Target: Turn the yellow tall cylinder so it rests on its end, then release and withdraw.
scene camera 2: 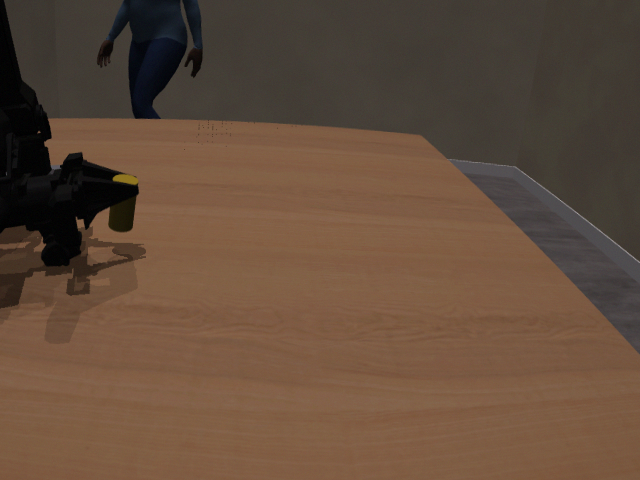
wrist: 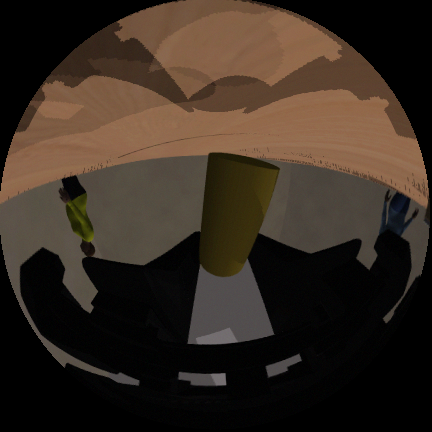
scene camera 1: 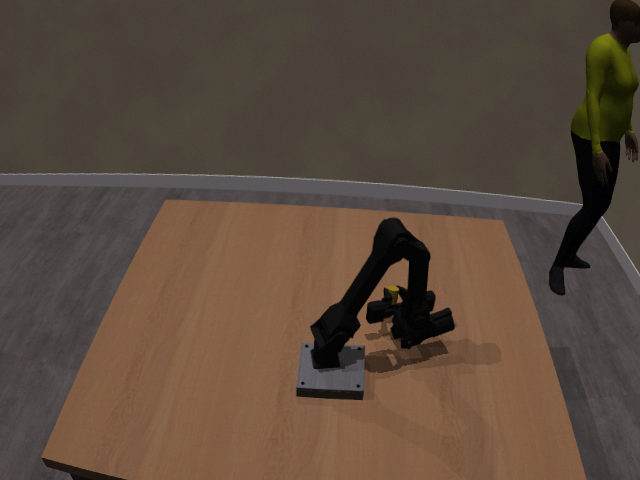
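Observation:
The yellow tall cylinder (scene camera 1: 393, 292) (scene camera 2: 122, 214) (wrist: 234, 207) is between the fingers of my gripper (scene camera 1: 393, 297) (scene camera 2: 128, 186) (wrist: 221, 235), which is shut on it near its upper end. In the scene camera 2 view the cylinder is close to upright, leaning slightly, with its flat top facing up. Its lower end hangs below the fingers, a little above the table, with a gap to the shadow beneath. In the wrist view the lower end points toward the table. In the scene camera 1 view the arm and fingers hide much of the cylinder.
The wooden table (scene camera 1: 206, 310) (scene camera 2: 361, 268) (wrist: 225, 122) extends around the arm. The grey base plate (scene camera 1: 330, 381) stands left of the gripper in the scene camera 1 view. A person in a yellow-green top (scene camera 1: 610, 87) and one in blue (scene camera 2: 157, 20) are beyond the table.

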